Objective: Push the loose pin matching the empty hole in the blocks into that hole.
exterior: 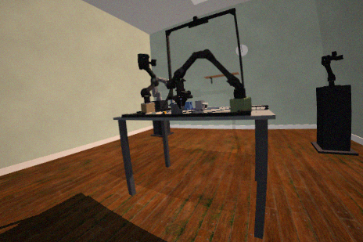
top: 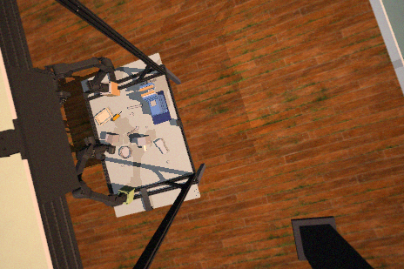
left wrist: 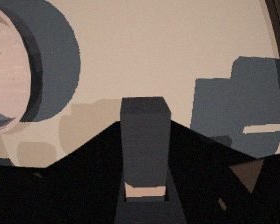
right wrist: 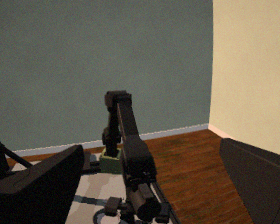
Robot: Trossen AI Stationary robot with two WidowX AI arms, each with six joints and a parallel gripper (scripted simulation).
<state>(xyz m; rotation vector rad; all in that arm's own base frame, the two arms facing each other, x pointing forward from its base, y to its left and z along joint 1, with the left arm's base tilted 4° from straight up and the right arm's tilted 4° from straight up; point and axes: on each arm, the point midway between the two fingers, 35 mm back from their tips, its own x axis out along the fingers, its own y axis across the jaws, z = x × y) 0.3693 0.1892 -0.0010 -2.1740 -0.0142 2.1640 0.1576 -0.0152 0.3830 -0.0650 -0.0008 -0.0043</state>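
Observation:
Right now my left hand is 100 mm past the round dish, 70 mm to the right of it and 70 mm above it. Also, from my left hand: orange tool: 240 mm to the right, 70 mm below, 70 mm behind; tan tray: 260 mm to the right, 70 mm below, 50 mm ahead; grey square pin: 30 mm below, 20 mm to the right, 10 mm behind.

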